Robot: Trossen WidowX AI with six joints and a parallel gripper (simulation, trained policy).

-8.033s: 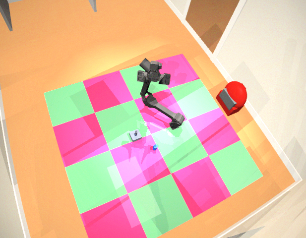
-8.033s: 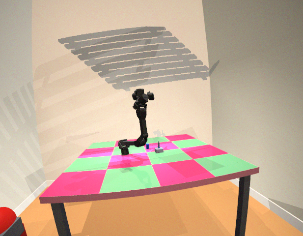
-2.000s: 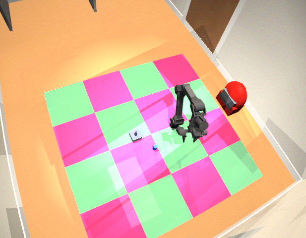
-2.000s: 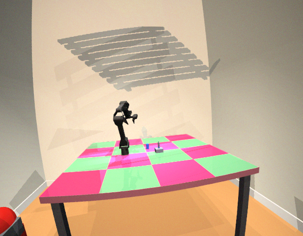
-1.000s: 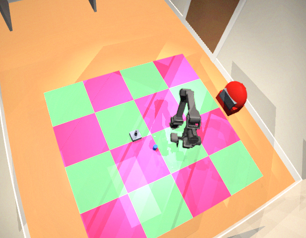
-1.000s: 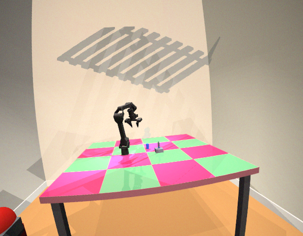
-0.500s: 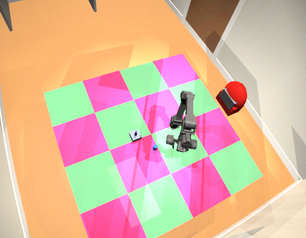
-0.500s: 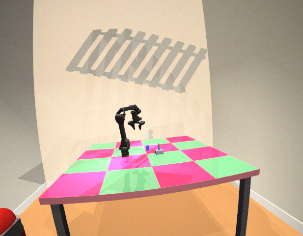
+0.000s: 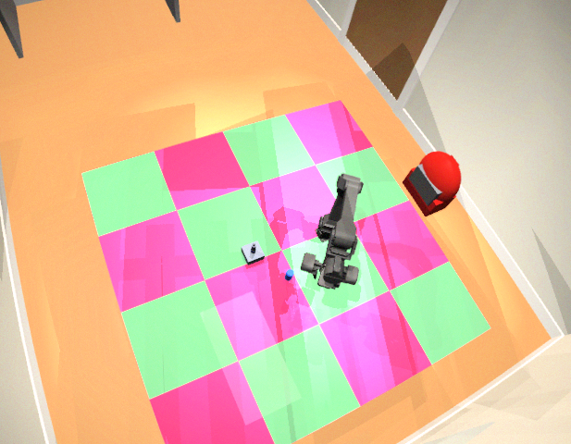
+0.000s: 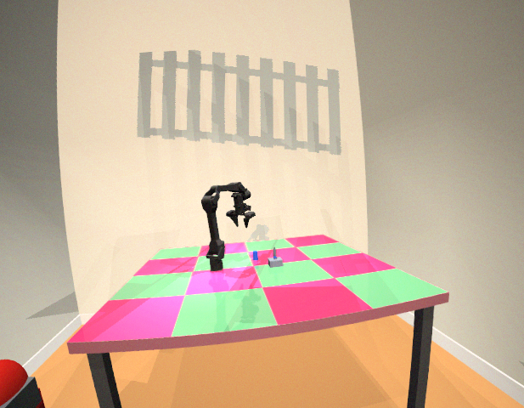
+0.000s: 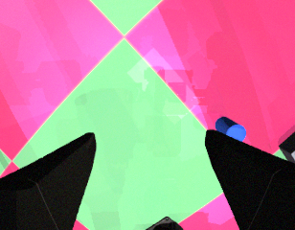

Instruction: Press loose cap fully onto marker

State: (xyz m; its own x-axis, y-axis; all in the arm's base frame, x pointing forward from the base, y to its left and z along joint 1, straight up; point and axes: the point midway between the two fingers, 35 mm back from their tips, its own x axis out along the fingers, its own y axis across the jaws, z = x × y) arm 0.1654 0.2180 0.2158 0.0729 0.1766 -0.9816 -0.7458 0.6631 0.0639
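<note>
Right now the blue cap is 6 cm ahead of my gripper tip, 11 cm to the right of it and 16 cm below it. Also, from my gripper tip: grey holder block (15 cm ahead, 25 cm to the right, 16 cm below).
</note>
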